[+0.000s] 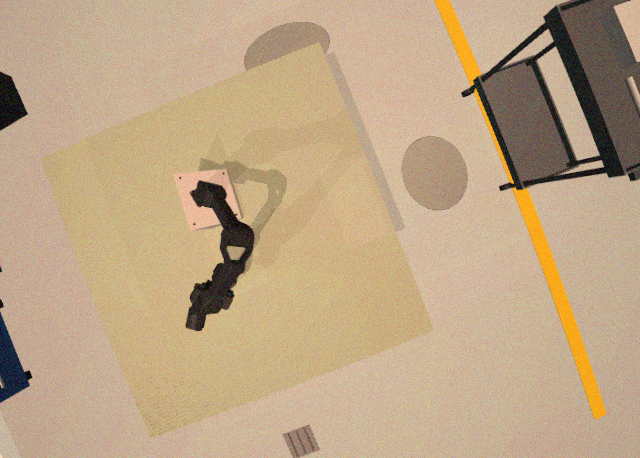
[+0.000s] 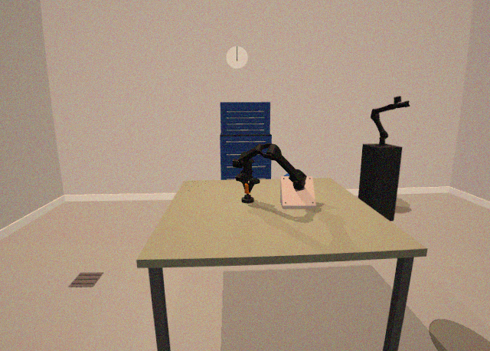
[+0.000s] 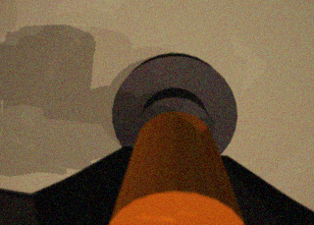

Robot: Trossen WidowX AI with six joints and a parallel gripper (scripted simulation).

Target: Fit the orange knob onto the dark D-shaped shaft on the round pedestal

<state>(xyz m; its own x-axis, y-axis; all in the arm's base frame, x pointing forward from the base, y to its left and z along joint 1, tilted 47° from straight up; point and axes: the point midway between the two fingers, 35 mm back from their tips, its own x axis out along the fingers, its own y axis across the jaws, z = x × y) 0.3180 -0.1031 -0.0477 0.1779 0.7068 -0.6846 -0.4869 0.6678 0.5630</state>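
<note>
Now: the orange knob 20 mm above my gripper tip. The rest, counted from my gripper tip: round dark pedestal 40 mm below.
</note>
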